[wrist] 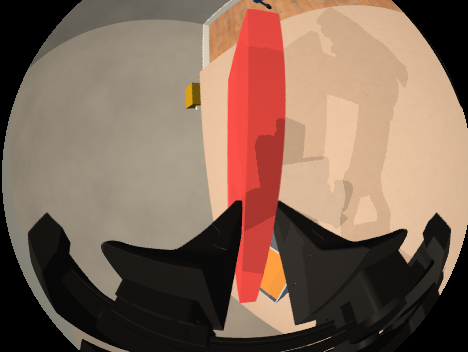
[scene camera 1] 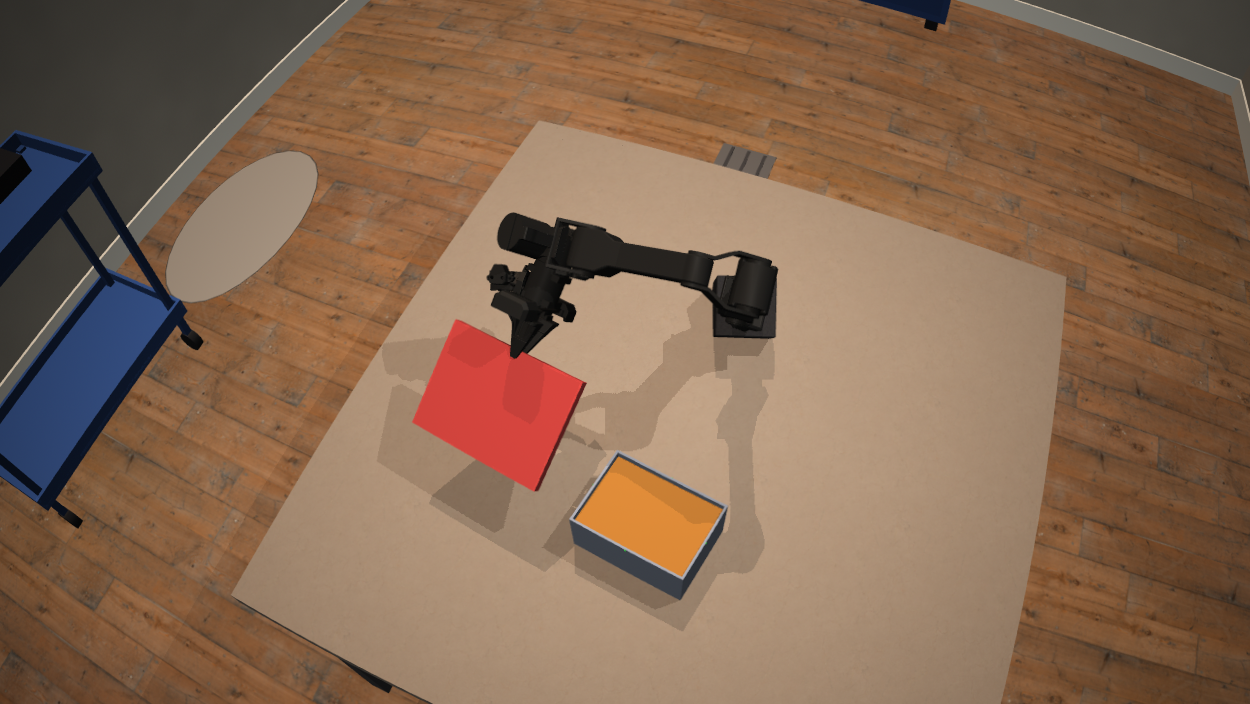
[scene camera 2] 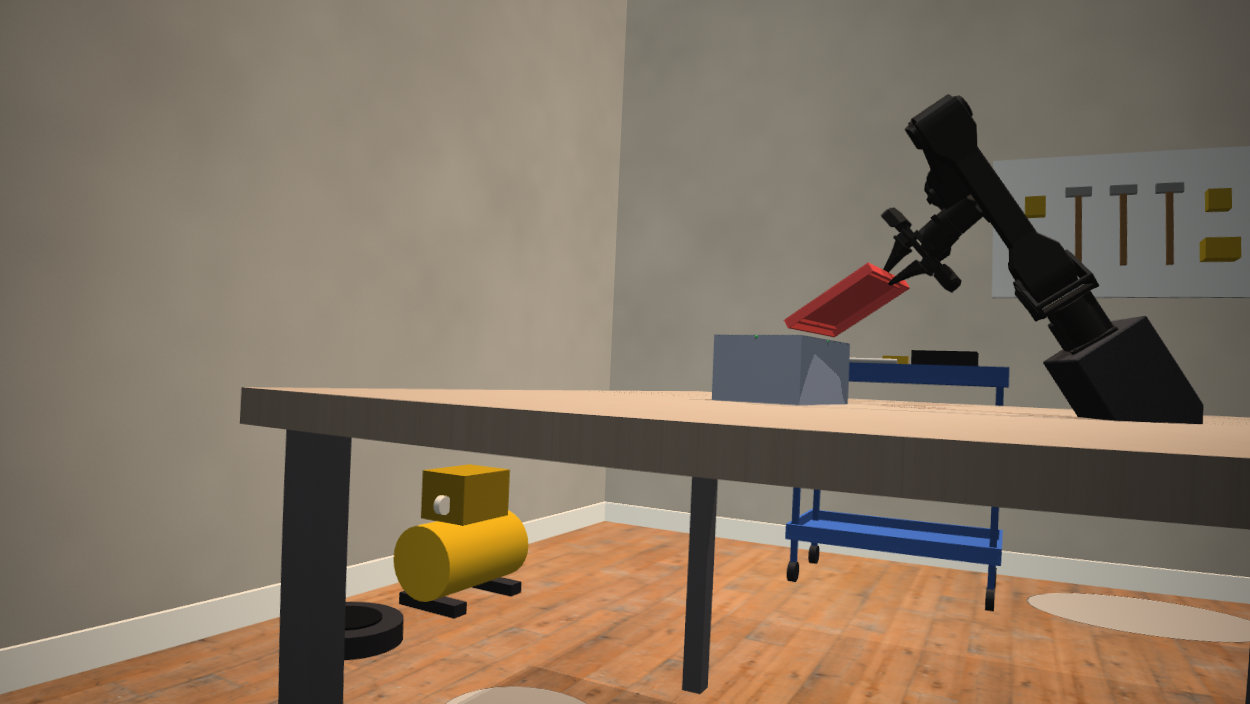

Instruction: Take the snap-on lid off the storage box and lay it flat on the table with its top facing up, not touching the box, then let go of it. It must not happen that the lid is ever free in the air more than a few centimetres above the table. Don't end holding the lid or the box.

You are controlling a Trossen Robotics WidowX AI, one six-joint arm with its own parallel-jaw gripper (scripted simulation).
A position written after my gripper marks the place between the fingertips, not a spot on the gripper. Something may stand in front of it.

Observation:
In view: my gripper (scene camera 1: 516, 357), a lid (scene camera 1: 510, 414) and a grey storage box (scene camera 2: 774, 369).
The lid is seen too in the wrist view (wrist: 257, 95) and in scene camera 2 (scene camera 2: 834, 316). My gripper shows as well in the wrist view (wrist: 257, 207) and in scene camera 2 (scene camera 2: 885, 280).

